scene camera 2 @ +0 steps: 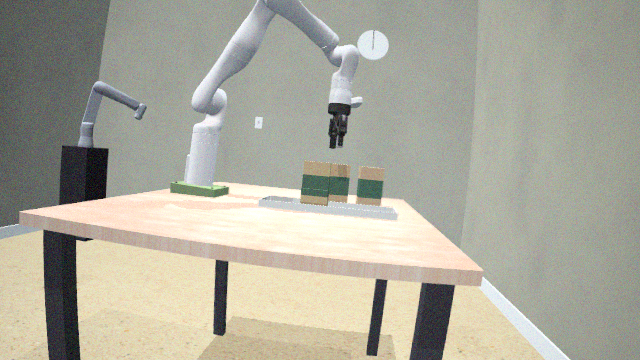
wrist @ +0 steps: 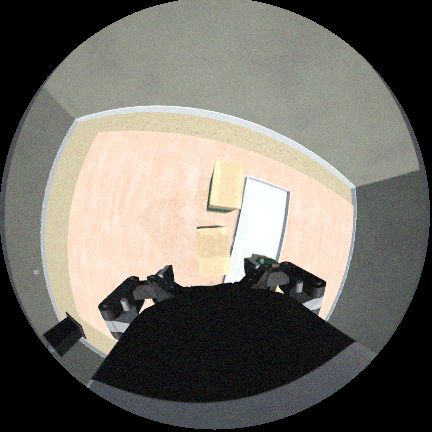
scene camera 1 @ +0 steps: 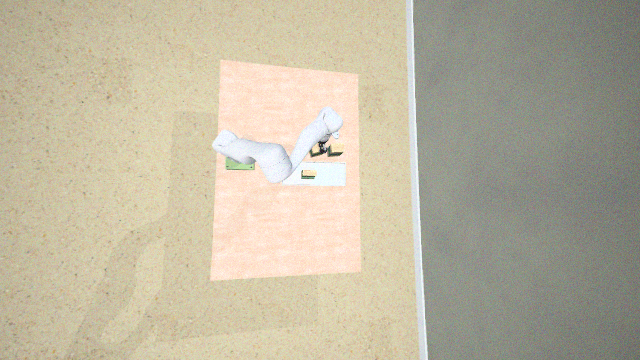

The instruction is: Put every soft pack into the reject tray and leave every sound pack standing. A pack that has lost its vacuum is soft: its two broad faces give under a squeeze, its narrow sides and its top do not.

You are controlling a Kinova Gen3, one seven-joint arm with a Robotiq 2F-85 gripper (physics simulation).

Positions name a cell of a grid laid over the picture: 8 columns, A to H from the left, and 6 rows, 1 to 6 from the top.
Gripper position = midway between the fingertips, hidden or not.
I see my gripper (scene camera 2: E3) and a reject tray (scene camera 2: D4).
The reject tray shows as well in the wrist view (wrist: E4) and in scene camera 1 (scene camera 1: E3). My gripper also shows in the wrist view (wrist: D4).
